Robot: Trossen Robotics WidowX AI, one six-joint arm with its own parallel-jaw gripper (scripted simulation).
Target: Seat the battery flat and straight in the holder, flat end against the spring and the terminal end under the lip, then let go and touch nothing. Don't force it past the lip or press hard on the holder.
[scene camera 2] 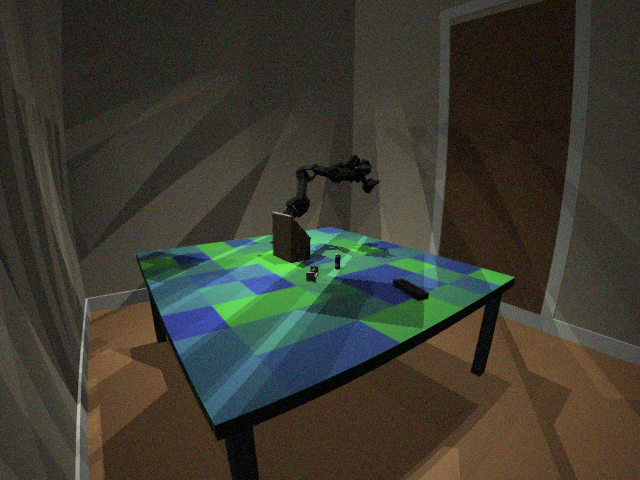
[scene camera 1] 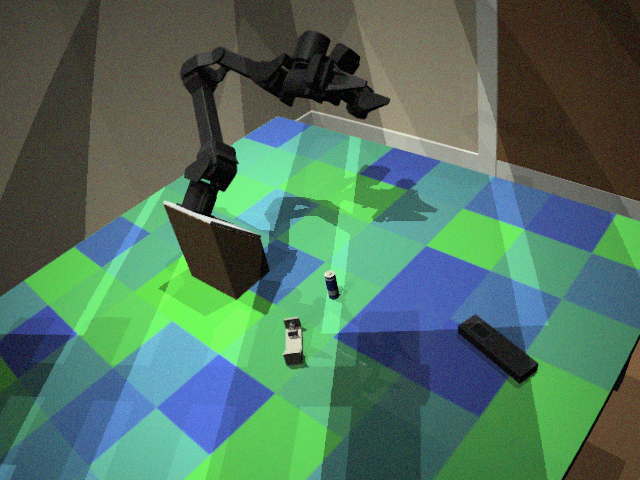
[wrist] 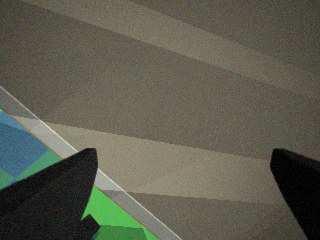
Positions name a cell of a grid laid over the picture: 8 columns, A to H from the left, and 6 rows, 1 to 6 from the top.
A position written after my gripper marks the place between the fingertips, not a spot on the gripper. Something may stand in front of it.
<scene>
My gripper (scene camera 1: E2) is open and holds nothing. Further things: a black bar (scene camera 1: G5).
My gripper shows as well in the wrist view (wrist: E4).
</scene>
